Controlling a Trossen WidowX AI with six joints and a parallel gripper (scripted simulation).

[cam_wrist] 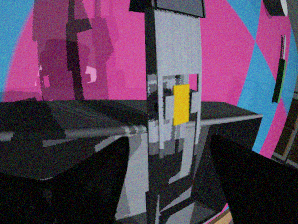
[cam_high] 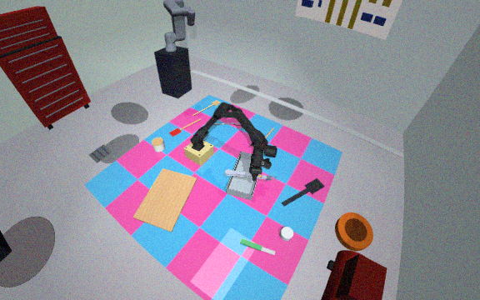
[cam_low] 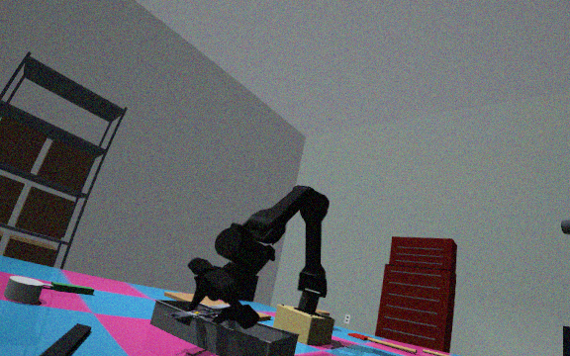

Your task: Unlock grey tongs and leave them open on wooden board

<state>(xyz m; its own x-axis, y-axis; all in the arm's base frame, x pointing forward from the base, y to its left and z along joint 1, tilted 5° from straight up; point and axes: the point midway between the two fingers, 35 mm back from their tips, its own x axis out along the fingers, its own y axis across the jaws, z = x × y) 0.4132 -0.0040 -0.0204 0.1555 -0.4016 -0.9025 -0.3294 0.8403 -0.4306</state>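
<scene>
The yellow lock piece is 30 mm ahead of my gripper tip, 20 mm to the left of it and 20 mm above it. Round my gripper tip: roasting tin (70 mm behind, 20 mm to the left, 20 mm below); black spatula (310 mm ahead, 100 mm to the left, 40 mm below); white cylinder (290 mm ahead, 210 mm to the right, 30 mm below).
</scene>
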